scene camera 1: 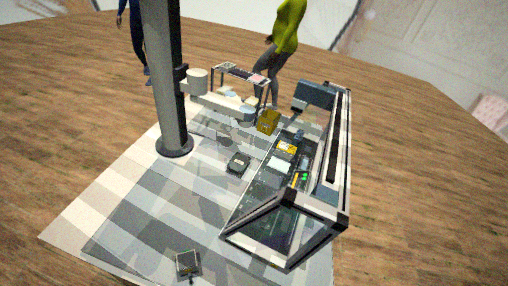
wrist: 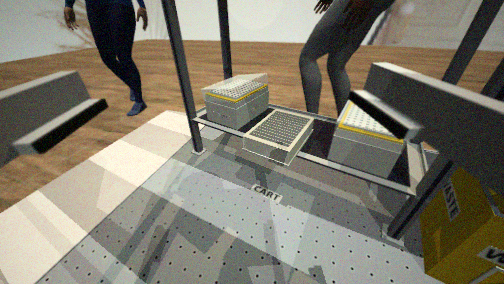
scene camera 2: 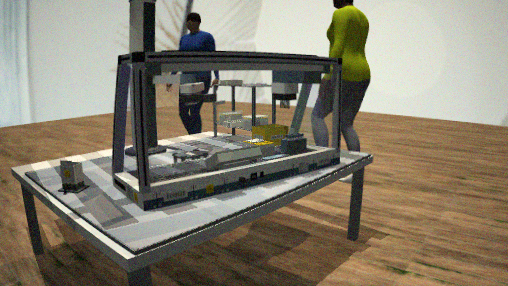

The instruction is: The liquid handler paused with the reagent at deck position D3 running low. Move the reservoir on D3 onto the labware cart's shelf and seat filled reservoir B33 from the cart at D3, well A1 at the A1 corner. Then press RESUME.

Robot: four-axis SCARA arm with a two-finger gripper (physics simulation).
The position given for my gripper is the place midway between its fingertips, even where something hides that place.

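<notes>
Through the wrist camera I can see my gripper [wrist: 229, 84], which holds nothing, and a yellow waste bin [wrist: 454, 226] is there as well.
</notes>
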